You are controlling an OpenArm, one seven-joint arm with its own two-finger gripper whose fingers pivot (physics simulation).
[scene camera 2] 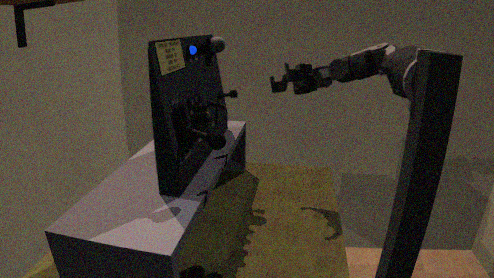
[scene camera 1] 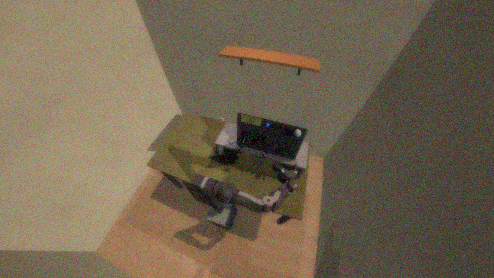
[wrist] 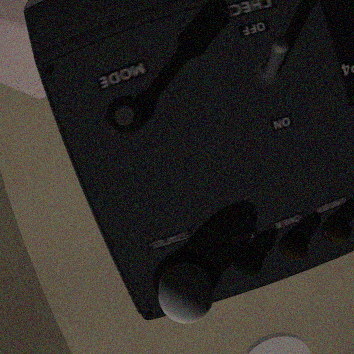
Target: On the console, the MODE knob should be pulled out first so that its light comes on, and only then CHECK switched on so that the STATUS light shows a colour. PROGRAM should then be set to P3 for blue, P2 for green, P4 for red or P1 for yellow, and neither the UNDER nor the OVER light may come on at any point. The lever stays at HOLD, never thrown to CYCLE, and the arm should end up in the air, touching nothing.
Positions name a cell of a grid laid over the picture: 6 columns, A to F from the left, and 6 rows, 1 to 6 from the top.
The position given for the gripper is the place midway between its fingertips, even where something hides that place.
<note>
In view: the gripper (scene camera 2: D2), a dark console (scene camera 2: C2) and a pale plinth (scene camera 1: C3).
The dark console also shows in scene camera 1 (scene camera 1: D3) and in the wrist view (wrist: D4).
</note>
